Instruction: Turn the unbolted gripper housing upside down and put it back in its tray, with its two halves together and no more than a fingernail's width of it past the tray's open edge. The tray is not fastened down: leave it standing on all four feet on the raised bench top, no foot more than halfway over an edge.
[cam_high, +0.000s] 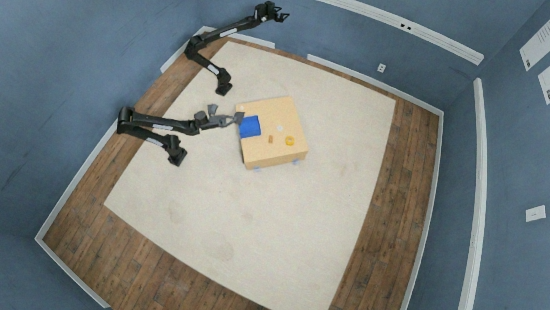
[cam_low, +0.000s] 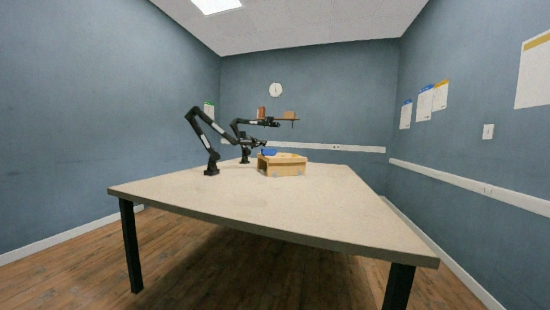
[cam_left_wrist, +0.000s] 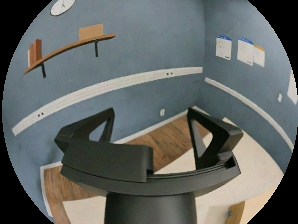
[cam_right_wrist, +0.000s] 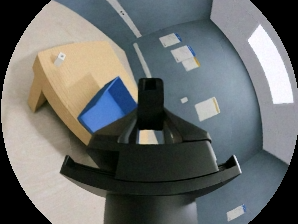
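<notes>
The blue tray lies 100 mm below my right hand, 70 mm ahead of it and 30 mm to the left of it. Round my right hand: brown block (200 mm ahead, 110 mm below, 20 mm to the left).
</notes>
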